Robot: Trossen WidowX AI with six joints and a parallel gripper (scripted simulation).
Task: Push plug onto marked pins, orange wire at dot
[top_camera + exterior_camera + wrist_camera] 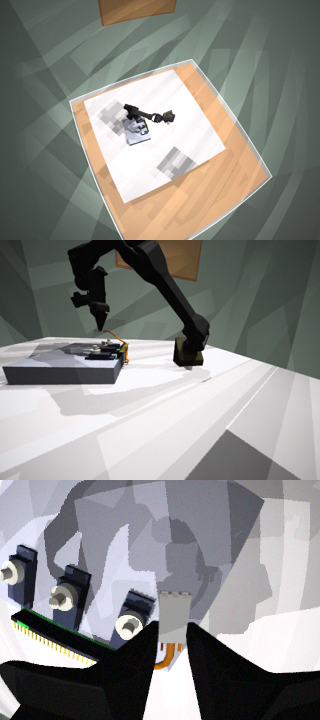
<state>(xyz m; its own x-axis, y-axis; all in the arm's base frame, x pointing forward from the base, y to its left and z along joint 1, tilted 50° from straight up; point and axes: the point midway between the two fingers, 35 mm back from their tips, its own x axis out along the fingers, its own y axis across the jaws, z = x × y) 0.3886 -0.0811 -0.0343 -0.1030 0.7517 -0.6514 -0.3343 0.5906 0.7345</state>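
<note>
Now: gripper tip 160 mm to the right of the green band, 100 mm past it and 40 mm above it. From my gripper tip the other things lie so: dot: 150 mm to the left, 100 mm behind, 40 mm below; then holder: 100 mm to the left, 90 mm below, 60 mm ahead.
</note>
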